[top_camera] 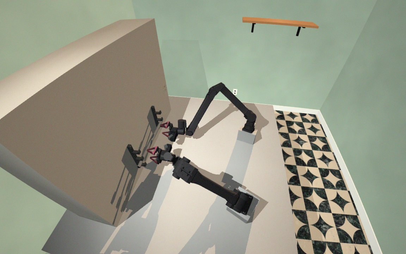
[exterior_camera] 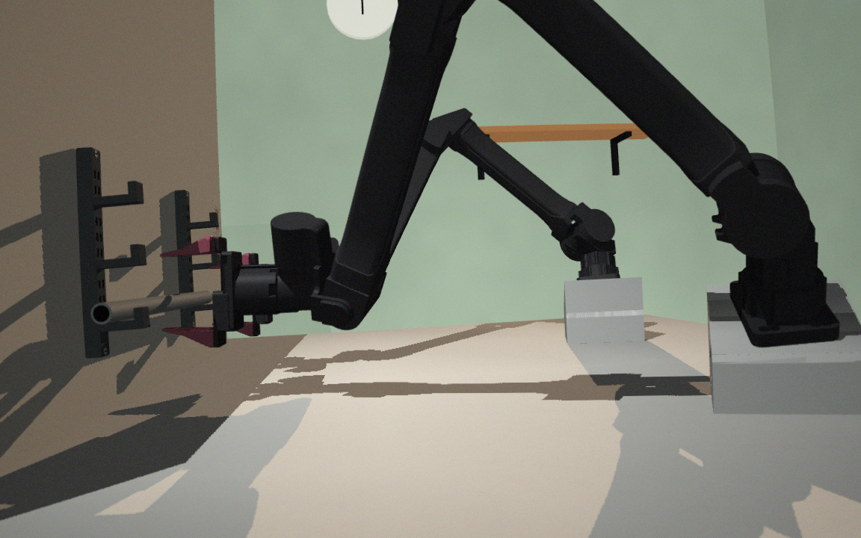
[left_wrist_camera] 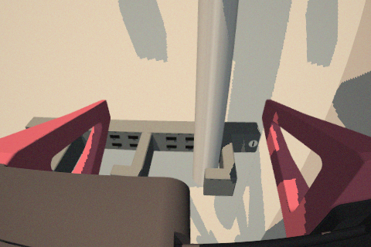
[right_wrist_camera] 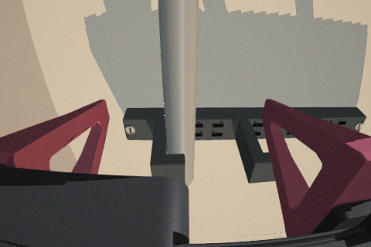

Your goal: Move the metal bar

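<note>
Right now my left hand is 14 cm to the left of the grey metal bar, 5 cm short of it and 2 cm above it. Also, from my left hand: tall tan wall panel 30 cm above, 23 cm ahead, 9 cm to the right.
The grey metal bar is 4 cm ahead of my right hand and 14 cm to the left of it. Also, from my right hand: tall tan wall panel: 22 cm ahead, 19 cm to the left, 31 cm above.
</note>
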